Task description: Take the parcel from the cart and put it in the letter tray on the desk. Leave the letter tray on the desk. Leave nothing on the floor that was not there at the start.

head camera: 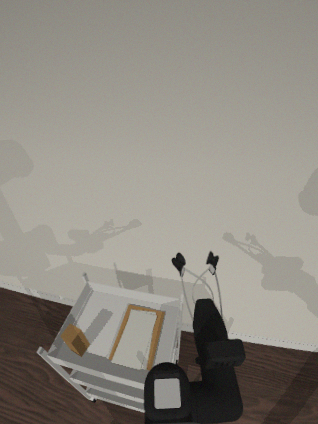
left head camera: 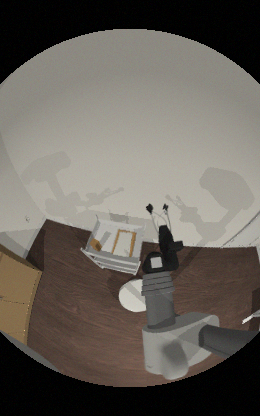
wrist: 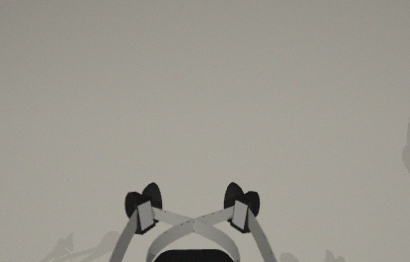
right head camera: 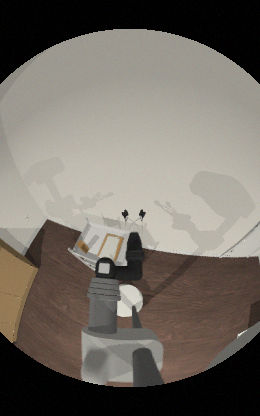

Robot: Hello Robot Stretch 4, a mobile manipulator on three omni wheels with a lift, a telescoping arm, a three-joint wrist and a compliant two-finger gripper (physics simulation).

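Places are measured from the robot's base along level axes (x ahead, y left, z up), in centimetres.
Where they show: gripper, between the fingertips: [head camera: 194, 253] [left head camera: 156, 203] [wrist: 193, 198] [right head camera: 133, 209]; robot's base, origin of its link: [left head camera: 136, 294] [right head camera: 124, 299].
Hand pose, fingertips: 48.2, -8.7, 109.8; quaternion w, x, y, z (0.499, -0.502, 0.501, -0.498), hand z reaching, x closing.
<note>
Things, the pixels of their top centre, and the offset from my fingertips, as dx, dy, dz. "*": a spot on its surface instead.
- small orange-brown box, centre of its top: [head camera: 70, 332] [left head camera: 93, 241] [right head camera: 79, 243] -4.9, +41.2, -33.3
- flat wood-edged frame, a spot on its surface: [head camera: 156, 340] [left head camera: 132, 244] [right head camera: 118, 249] * -3.2, +11.7, -45.3
The parcel, a small orange-brown box [head camera: 75, 341] [left head camera: 96, 245] [right head camera: 83, 247], stands on the top shelf of the white cart [head camera: 135, 295] [left head camera: 115, 260] [right head camera: 110, 227], near its front left corner. My gripper [head camera: 195, 262] [left head camera: 158, 207] [right head camera: 134, 215] [wrist: 193, 198] is open, its two fingertips wide apart with no object between them. It is to the right of the parcel, by the cart's right side in the head view, and points toward the wall. The parcel does not show in the wrist view. The letter tray on the desk cannot be made out.
A flat wood-edged frame [head camera: 156, 340] [left head camera: 132, 243] [right head camera: 119, 246] with a pale middle lies on the cart's top shelf, right of the parcel. The wall is behind the cart. A wooden cabinet [left head camera: 17, 290] [right head camera: 15, 290] stands at the left. My round white base [left head camera: 132, 296] [right head camera: 131, 300] is near the cart.
</note>
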